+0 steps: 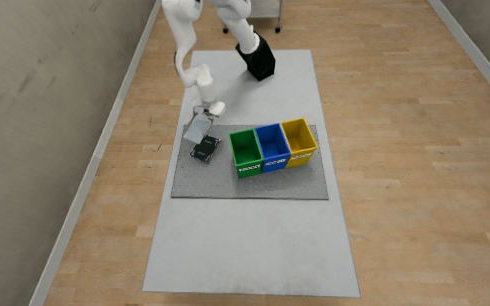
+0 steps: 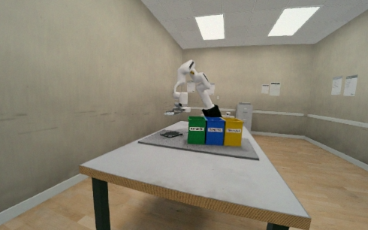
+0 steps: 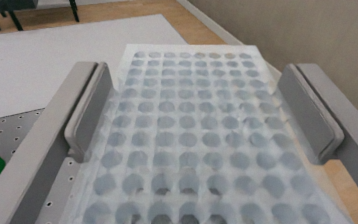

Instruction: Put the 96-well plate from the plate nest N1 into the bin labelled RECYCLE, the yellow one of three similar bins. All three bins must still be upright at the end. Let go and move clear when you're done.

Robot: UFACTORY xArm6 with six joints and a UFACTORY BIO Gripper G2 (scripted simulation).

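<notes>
My gripper is now 40 mm past the yellow recycle bin, 480 mm to the right of it and 110 mm above it. Round my hand: black plate nest N1 (190 mm below); then clear 96-well plate (10 mm below); then green bin (50 mm ahead, 240 mm to the left, 110 mm below).
</notes>
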